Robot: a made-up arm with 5 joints. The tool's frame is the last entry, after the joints. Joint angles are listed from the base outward. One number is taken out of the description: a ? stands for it. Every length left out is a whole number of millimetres.
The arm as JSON. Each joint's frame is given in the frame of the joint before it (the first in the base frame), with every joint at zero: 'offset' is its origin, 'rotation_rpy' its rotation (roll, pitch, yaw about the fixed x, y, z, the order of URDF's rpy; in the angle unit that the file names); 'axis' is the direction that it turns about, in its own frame. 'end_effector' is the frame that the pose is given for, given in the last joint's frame.
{
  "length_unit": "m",
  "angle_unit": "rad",
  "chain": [
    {
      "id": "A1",
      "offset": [
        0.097,
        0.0,
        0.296
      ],
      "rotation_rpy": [
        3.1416,
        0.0,
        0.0
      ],
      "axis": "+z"
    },
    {
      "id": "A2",
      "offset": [
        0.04,
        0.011,
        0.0
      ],
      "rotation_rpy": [
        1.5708,
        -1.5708,
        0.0
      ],
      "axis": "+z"
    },
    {
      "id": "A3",
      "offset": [
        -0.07,
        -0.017,
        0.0
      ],
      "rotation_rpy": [
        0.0,
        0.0,
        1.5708
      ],
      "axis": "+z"
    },
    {
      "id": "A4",
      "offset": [
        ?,
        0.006,
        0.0
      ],
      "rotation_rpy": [
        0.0,
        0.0,
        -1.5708
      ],
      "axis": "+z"
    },
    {
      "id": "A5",
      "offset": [
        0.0,
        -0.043,
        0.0
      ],
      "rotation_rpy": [
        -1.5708,
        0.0,
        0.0
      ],
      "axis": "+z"
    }
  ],
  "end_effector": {
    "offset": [
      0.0,
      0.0,
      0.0
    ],
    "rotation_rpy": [
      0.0,
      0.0,
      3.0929
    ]
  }
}
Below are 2 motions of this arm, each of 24 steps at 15 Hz.
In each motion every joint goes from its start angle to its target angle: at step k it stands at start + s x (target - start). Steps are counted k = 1, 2, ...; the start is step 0. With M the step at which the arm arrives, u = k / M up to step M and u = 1 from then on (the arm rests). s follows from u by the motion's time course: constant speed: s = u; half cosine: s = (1 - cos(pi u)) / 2; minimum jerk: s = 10 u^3 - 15 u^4 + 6 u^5.
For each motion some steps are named. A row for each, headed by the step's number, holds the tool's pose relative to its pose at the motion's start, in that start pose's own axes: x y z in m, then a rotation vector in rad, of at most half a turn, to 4 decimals.
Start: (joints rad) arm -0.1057 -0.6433 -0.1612 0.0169 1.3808
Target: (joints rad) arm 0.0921 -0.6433 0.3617 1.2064 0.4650
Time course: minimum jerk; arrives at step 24
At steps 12, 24:
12: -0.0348 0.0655 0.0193 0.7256 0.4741 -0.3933
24: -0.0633 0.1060 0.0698 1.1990 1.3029 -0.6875

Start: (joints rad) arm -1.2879 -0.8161 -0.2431 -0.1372 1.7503
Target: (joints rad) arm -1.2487 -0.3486 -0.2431 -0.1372 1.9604
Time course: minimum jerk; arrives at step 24
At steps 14, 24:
14: 0.0057 0.0741 -0.0017 0.3023 -0.0479 0.1584
24: 0.0073 0.1128 0.0066 0.4609 -0.0875 0.2387

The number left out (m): -0.157
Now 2 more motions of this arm.
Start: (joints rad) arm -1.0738 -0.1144 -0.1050 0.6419 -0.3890
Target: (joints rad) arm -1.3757 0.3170 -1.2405 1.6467 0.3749
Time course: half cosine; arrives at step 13
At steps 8, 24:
8: 0.0159 0.0571 0.0413 0.1405 0.2349 0.6168
24: 0.0135 0.0726 0.0695 0.2461 0.3232 0.9180

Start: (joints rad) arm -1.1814 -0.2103 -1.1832 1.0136 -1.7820
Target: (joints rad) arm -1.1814 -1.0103 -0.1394 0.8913 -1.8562
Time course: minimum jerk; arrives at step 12
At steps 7, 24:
7: 0.0031 -0.0117 0.0163 -0.0762 -0.0223 -0.0485
24: 0.0071 -0.0267 0.0258 -0.1162 -0.0356 -0.0741

